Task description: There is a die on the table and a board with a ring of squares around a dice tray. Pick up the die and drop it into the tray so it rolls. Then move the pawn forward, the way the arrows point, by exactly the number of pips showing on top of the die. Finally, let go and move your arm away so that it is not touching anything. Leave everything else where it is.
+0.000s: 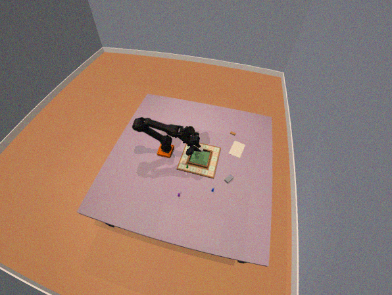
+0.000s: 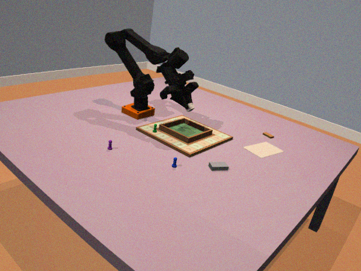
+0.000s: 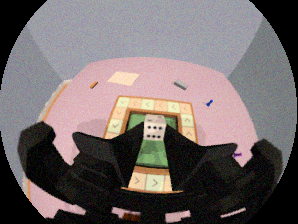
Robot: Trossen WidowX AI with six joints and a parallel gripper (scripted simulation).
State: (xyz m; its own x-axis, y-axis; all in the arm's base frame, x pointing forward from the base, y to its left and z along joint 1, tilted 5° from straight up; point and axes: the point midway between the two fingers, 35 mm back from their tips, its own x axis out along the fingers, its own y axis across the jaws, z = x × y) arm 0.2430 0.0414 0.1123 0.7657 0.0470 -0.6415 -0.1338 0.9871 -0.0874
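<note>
Now: gripper tip right at the pale die. Round my gripper tip: green pawn (6 cm behind, 12 cm to the right, 9 cm below); then green tray floor (11 cm below); then grey block (26 cm ahead, 9 cm to the right, 11 cm below).
</note>
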